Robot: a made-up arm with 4 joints.
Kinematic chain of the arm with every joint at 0, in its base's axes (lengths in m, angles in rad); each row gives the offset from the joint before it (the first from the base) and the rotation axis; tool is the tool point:
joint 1: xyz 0 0 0.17 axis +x
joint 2: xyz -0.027 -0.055 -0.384 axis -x
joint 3: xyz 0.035 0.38 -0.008 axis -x
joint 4: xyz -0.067 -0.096 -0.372 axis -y
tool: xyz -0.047 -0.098 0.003
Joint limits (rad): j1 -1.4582..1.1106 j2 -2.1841..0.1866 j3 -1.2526..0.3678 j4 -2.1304..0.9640
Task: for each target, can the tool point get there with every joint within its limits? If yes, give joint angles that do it. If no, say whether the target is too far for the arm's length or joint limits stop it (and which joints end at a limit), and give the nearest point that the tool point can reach.
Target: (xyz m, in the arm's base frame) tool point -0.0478 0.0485 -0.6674
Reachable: yes | joints -0.5481 -0.1293 -0.8276 -1.7473
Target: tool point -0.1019 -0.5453 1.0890
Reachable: no: joint limits stop it (at a limit: joint 2, joint 3, joint 4) | nearest point -0.0883 -0.2188 0.5387 | short by 0.640 m
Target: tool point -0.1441 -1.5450 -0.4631
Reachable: no: too far | nearest point -0.0883 -0.8642 -0.3014 | short by 0.702 m
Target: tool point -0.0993 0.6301 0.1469
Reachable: yes | joints 0.1565 -0.9287 -1.0142 0.6089
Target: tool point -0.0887 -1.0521 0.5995
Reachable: no: joint limits stop it (at a limit: joint 1, joint 2, joint 3, joint 4) | nearest point -0.0883 -0.7105 0.1533 | short by 0.562 m
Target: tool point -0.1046 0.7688 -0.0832
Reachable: yes | joints 0.7826 -0.2582 -0.3313 0.3181
